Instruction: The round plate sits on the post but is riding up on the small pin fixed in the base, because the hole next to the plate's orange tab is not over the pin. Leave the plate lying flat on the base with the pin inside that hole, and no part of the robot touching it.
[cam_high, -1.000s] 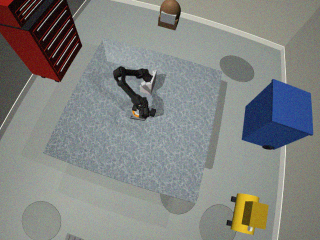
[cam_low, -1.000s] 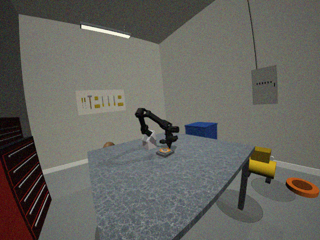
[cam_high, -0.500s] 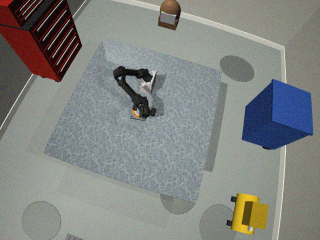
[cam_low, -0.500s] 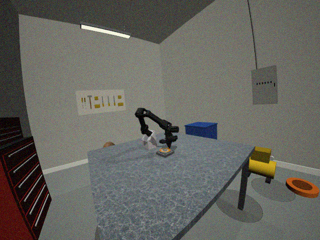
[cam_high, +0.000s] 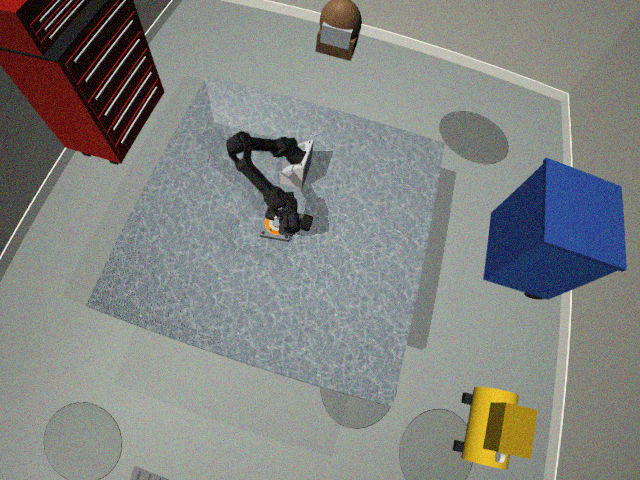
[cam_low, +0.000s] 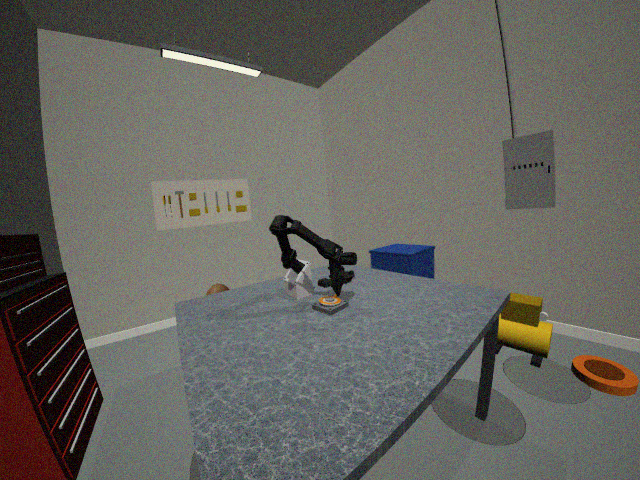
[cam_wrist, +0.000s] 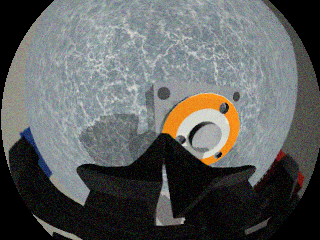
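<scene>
Now: the grey square base 1 cm ahead of my gripper tip, 5 cm to the right of it and 2 cm below it.
</scene>
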